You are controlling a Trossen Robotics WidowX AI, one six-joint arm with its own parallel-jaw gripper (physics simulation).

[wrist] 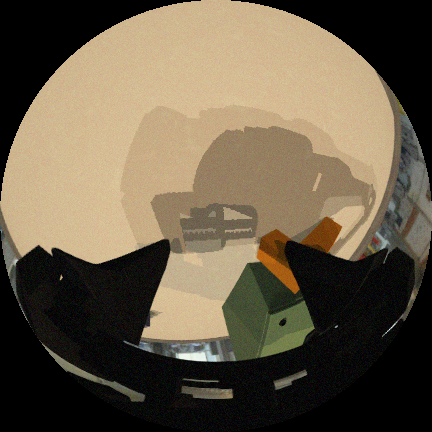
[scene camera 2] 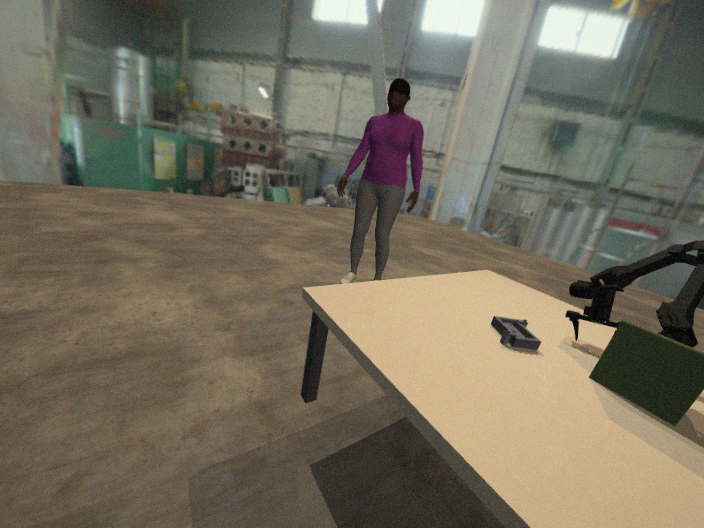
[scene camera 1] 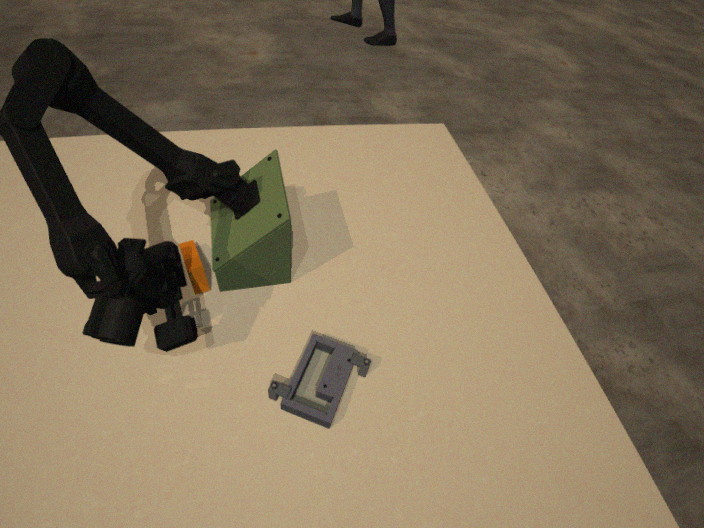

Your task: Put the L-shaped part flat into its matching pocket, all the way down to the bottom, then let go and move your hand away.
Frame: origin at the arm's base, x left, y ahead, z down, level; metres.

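Where they show: gripper, fingertip midpoint: (wrist: 229, 247) (scene camera 2: 592, 345) (scene camera 1: 189, 306); arm's base, origin of the base link: (wrist: 313, 338) (scene camera 2: 667, 354) (scene camera 1: 246, 200).
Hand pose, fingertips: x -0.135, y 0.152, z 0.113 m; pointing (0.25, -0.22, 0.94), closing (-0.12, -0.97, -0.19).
Note:
Things, the pixels of their top centre, and the offset from my fingertips.
- orange L-shaped part, middle of its top: (wrist: 329, 269) (scene camera 1: 189, 252) dx +0.012, dy -0.102, dz -0.037 m
- grey-purple frame, middle of its top: (scene camera 1: 321, 372) (scene camera 2: 517, 324) dx +0.212, dy +0.190, dz -0.021 m
The orange L-shaped part (scene camera 1: 195, 267) (wrist: 276, 262) lies on the table beside the green wedge; the right finger hides some of it in the wrist view. It is hidden in scene camera 2. My gripper (wrist: 229, 247) is open with nothing between its widely spread fingers. It hangs above the table, with the part off toward its right finger. The grey-purple frame (scene camera 1: 340, 372) (scene camera 2: 524, 343) lies flat on the table, apart from the gripper and the part. Its L-shaped pocket (scene camera 1: 311, 379) is empty, running along one long side and one short end.
The green wedge block (scene camera 1: 255, 258) (scene camera 2: 648, 369) (wrist: 245, 315) stands close beside the orange part, with the arm's base at its sloping face. Two small brackets stick out from the frame's sides. The table edge (scene camera 2: 363, 356) runs beyond the frame. A person (scene camera 2: 392, 147) stands behind the table.

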